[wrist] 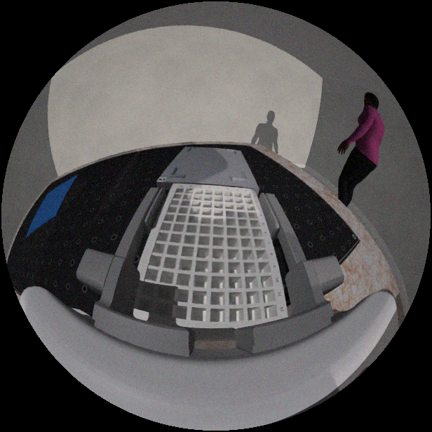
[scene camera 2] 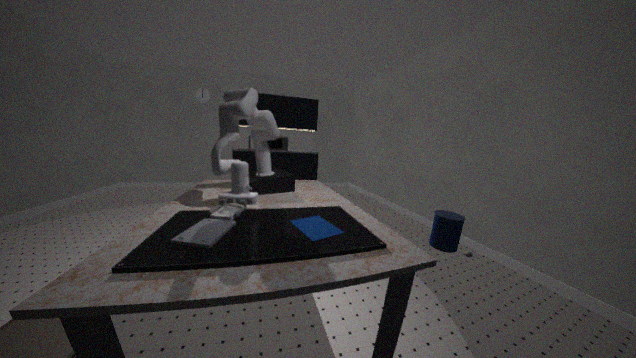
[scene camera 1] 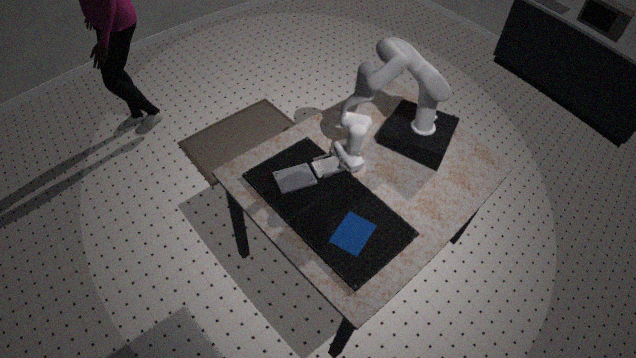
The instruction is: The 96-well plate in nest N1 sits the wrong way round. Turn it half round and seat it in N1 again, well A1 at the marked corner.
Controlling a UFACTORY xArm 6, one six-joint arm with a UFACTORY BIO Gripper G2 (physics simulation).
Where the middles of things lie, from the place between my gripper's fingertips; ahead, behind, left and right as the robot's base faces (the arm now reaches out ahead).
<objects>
The 96-well plate (wrist: 208, 264) lies 40 mm behind my hand, 10 mm to the left of it and 10 mm below it. Also, from my hand: flat blue square (scene camera 1: 352, 234) (330 mm to the left, 110 mm ahead, 20 mm below); then grey nest N1 (scene camera 2: 215, 228) (110 mm ahead, 30 mm to the right, 10 mm below).
</objects>
